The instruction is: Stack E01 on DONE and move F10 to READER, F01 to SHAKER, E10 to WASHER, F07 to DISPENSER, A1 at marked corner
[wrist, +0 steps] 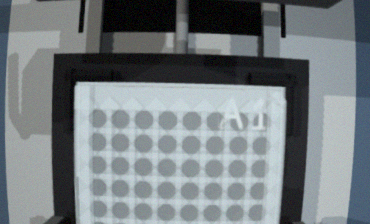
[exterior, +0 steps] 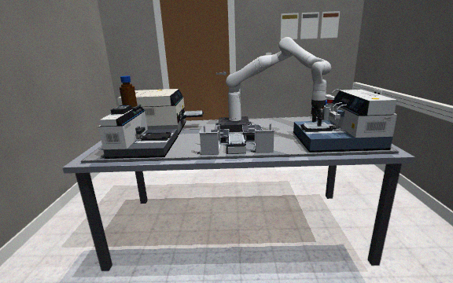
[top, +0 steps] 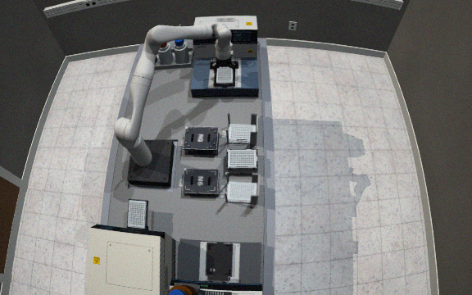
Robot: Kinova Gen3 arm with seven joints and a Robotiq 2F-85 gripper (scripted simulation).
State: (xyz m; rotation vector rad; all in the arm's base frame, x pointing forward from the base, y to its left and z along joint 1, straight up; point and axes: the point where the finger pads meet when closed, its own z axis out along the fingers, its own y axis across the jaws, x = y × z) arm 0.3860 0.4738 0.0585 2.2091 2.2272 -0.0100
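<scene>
Now: the washer nest 30 mm below my hand. The rest, counted from my hand: dark pull-out tray 780 mm to the right, 370 mm behind, 10 mm below; regrip nest 370 mm to the right, 100 mm behind, 50 mm below.
</scene>
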